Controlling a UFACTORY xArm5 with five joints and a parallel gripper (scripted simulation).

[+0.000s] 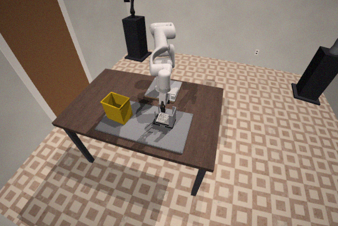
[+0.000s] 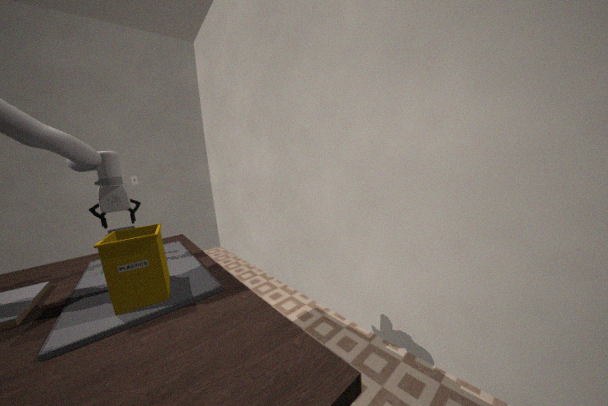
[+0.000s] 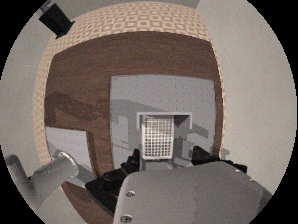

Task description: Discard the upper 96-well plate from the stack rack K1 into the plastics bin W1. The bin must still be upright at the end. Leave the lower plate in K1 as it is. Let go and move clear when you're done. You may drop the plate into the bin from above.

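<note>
Now: hand 130 mm above the white 96-well plate. Also, from my hand: yellow plastics bin W1: 370 mm to the right, 90 mm ahead, 80 mm below.
</note>
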